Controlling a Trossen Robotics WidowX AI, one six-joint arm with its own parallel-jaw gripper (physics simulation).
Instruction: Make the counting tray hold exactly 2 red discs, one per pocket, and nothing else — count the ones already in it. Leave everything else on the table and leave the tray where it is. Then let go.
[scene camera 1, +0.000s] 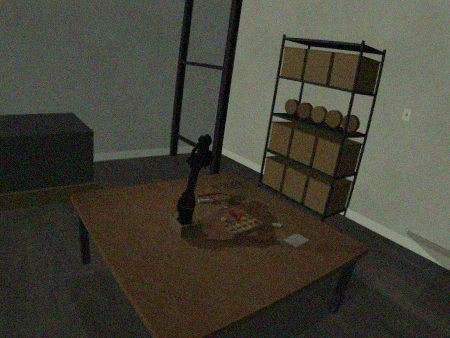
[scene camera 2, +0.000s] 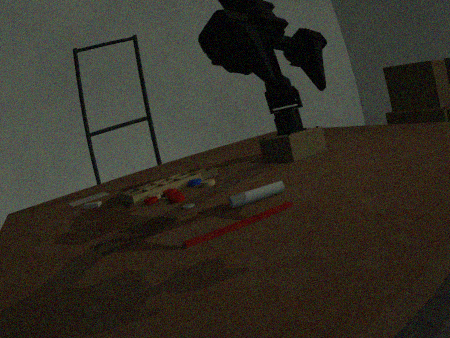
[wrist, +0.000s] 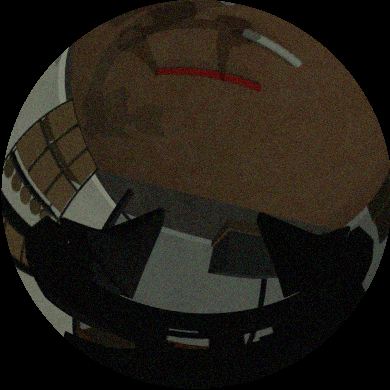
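Observation:
The tan counting tray (scene camera 1: 256, 220) (scene camera 2: 131, 199) lies flat on the table, its pockets too dark and small to count any contents. Several red discs lie close together by its side: one red disc (scene camera 2: 151, 200) is near its wall, and a red group (scene camera 1: 240, 217) (scene camera 2: 174, 195) is beside that. A blue disc (scene camera 1: 229, 222) (scene camera 2: 194, 182) and a beige disc (scene camera 2: 210, 183) lie by the tray too. A pale disc (scene camera 2: 188, 206) is a little apart. My gripper (scene camera 2: 321, 86) (wrist: 212, 215) is open and empty, high above the table and away from the tray. The tray does not show in the wrist view.
A red stick (scene camera 1: 210, 194) (scene camera 2: 237, 226) (wrist: 195, 72) and a pale cylinder (scene camera 1: 205, 200) (scene camera 2: 257, 194) (wrist: 275, 48) lie on the table. A small white piece (scene camera 1: 277, 225) (scene camera 2: 93, 205) and a pale flat square (scene camera 1: 296, 240) lie beyond the tray. A shelf rack (scene camera 1: 325, 42) stands behind.

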